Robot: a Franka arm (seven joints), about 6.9 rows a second.
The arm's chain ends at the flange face. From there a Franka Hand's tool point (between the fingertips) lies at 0.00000 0.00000 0.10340 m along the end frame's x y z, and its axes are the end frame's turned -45 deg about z.
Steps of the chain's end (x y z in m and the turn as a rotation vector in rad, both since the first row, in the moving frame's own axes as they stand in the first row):
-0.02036 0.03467 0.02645 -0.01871 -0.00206 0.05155
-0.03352 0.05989 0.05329 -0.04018 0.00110 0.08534
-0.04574 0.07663 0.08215 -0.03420 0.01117 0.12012
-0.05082 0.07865 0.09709 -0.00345 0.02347 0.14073
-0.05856 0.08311 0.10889 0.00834 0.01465 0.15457
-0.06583 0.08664 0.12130 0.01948 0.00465 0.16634
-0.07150 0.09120 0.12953 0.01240 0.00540 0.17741
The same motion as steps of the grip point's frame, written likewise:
-0.04046 0.01130 0.02643 -0.01177 -0.01469 0.05155
-0.06903 0.02154 0.05321 -0.02919 -0.02763 0.08534
-0.08841 0.02505 0.08208 -0.03208 -0.01628 0.12012
-0.09023 0.02174 0.09706 -0.01904 0.01416 0.14073
-0.09854 0.01795 0.10888 -0.00446 0.01626 0.15457
-0.10597 0.01378 0.12128 0.01049 0.01706 0.16634
-0.11371 0.01354 0.12952 0.00495 0.01259 0.17741

